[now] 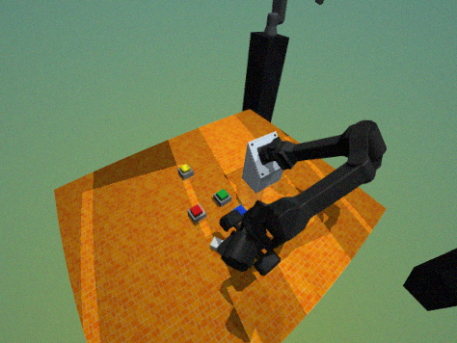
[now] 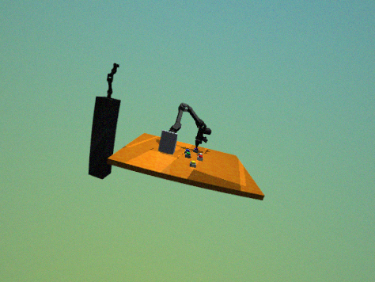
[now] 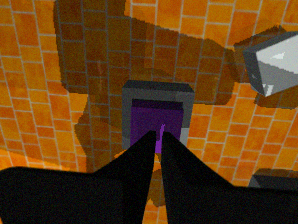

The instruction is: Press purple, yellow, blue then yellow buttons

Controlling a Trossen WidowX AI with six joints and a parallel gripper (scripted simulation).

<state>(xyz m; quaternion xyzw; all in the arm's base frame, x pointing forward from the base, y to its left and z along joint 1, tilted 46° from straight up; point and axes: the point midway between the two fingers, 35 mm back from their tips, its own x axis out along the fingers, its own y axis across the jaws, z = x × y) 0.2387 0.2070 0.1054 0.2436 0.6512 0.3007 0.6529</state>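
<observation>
Now: the purple button 10 mm below my gripper tip. Round my gripper tip: blue button (130 mm to the right, 70 mm behind, 10 mm below); then small white block (70 mm to the right, 50 mm ahead, 30 mm below); then red button (200 mm to the right, 60 mm ahead, 10 mm below).
</observation>
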